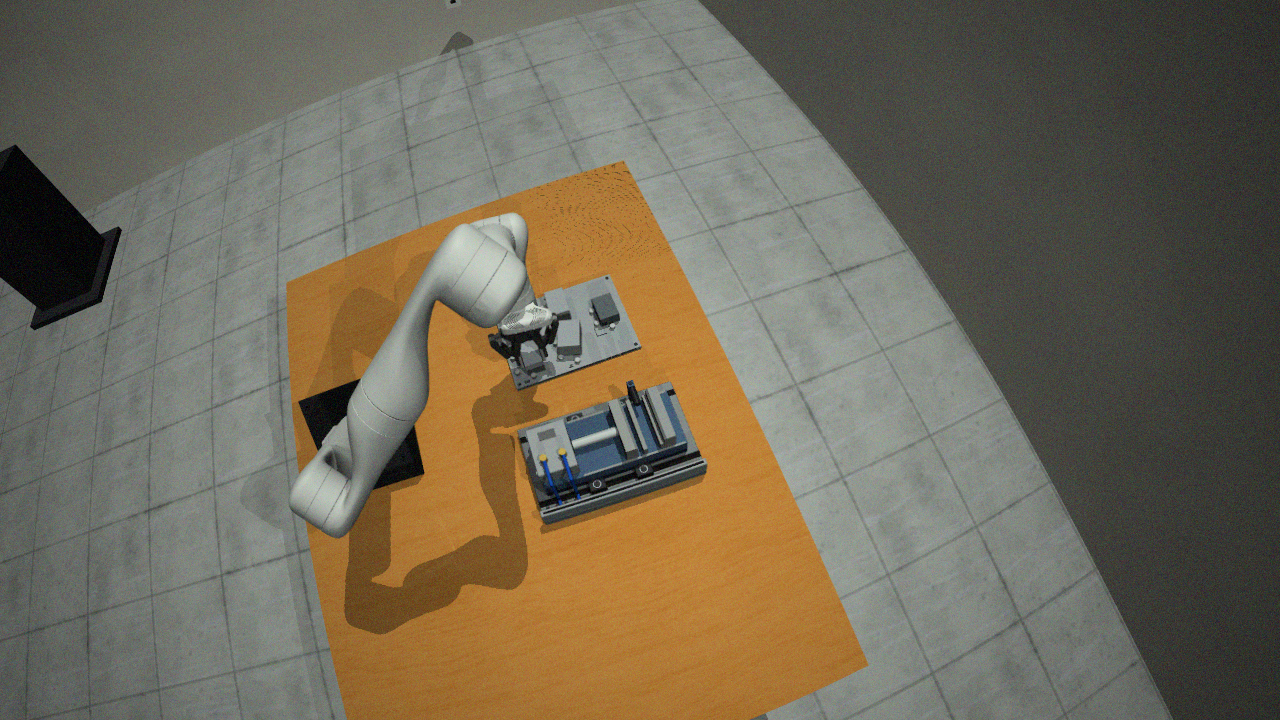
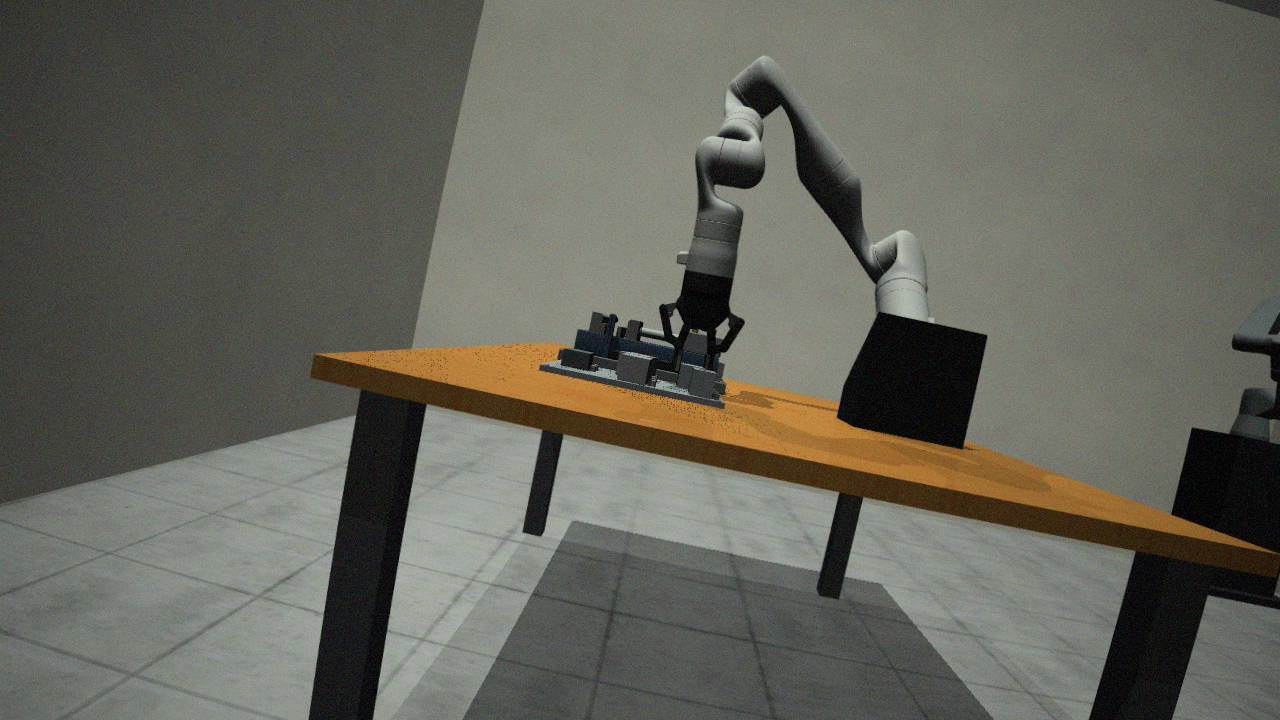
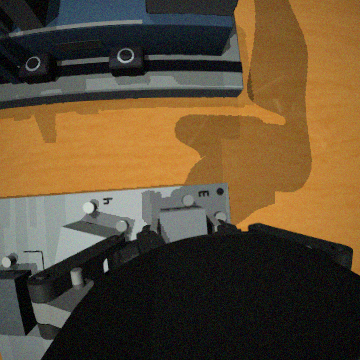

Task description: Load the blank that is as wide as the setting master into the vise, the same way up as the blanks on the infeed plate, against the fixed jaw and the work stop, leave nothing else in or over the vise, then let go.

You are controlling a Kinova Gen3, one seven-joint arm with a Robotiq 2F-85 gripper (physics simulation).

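Seen in the pictures: gripper, fingertip midpoint: point(image 1: 532, 361) point(image 2: 690, 375) point(image 3: 182, 227); arm's base at its link origin: point(image 2: 907, 364).
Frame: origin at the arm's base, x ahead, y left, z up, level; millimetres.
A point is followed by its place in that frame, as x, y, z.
Observation:
My gripper point(image 1: 529, 354) {351, 111, -88} point(image 2: 694, 360) {351, 111, -88} point(image 3: 182, 227) {351, 111, -88} is shut on a grey blank point(image 1: 532, 360) {351, 102, -73} point(image 3: 182, 223) {352, 105, -72} at the corner of the infeed plate point(image 1: 624, 335) {536, 124, -108} point(image 2: 553, 367) {527, 279, -109} point(image 3: 30, 215) {496, 104, -108}. The fingers are low, on either side of the blank; its lower part is hidden. A larger light grey blank point(image 1: 568, 340) {428, 124, -73} point(image 2: 635, 368) point(image 3: 80, 240) {430, 118, -72} and a dark grey block point(image 1: 604, 308) {513, 182, -84} point(image 2: 577, 359) {510, 214, -95} point(image 3: 12, 300) {501, 178, -83} also sit on the plate. The vise point(image 1: 599, 458) {425, -134, -56} point(image 2: 594, 342) {537, -42, -74} point(image 3: 190, 37) {346, -52, -72} has a thin grey plate point(image 1: 636, 422) {502, -96, -37} standing between its jaws. I cannot tell which object is the setting master.
Small pins point(image 3: 90, 207) {433, 95, -100} rise from the infeed plate around the blanks. A black upright handle point(image 1: 631, 392) {509, -46, -21} stands at the vise jaws. Two blue stems with yellow tops point(image 1: 562, 454) {367, -131, -6} stand at the vise's other end. The black robot base point(image 1: 407, 458) {79, -44, -47} point(image 2: 913, 380) {4, 73, -25} stands on the table point(image 1: 626, 582) {408, -349, -116}.

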